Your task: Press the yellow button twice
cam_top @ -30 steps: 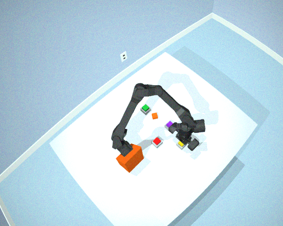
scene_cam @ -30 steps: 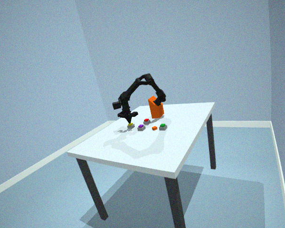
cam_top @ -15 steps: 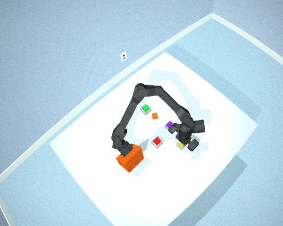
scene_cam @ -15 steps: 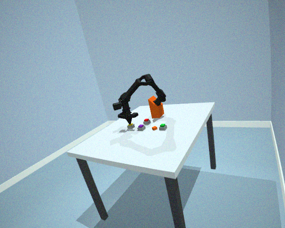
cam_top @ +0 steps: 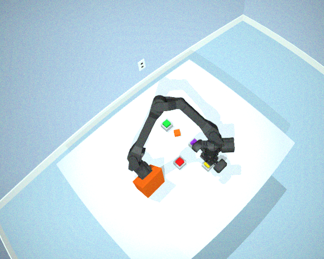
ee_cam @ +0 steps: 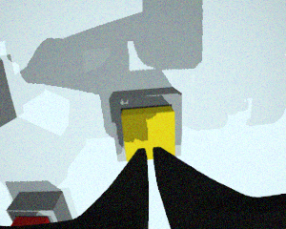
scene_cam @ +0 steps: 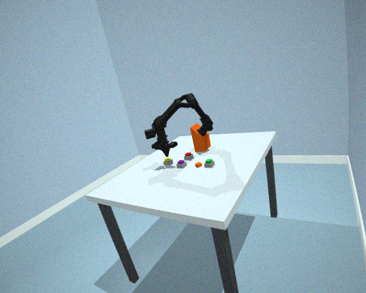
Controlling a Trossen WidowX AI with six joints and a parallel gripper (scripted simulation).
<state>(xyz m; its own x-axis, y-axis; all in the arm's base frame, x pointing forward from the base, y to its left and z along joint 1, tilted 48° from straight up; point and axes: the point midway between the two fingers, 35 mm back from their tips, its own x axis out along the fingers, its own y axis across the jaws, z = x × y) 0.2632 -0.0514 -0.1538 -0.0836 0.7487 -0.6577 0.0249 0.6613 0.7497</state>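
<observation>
My gripper tip is 20 mm above the yellow button. Round my gripper tip: red button 90 mm behind, 110 mm to the left, 20 mm below; then purple button 40 mm ahead, 130 mm to the left, 20 mm below; then small orange block 30 mm ahead, 250 mm to the left, 40 mm below.
</observation>
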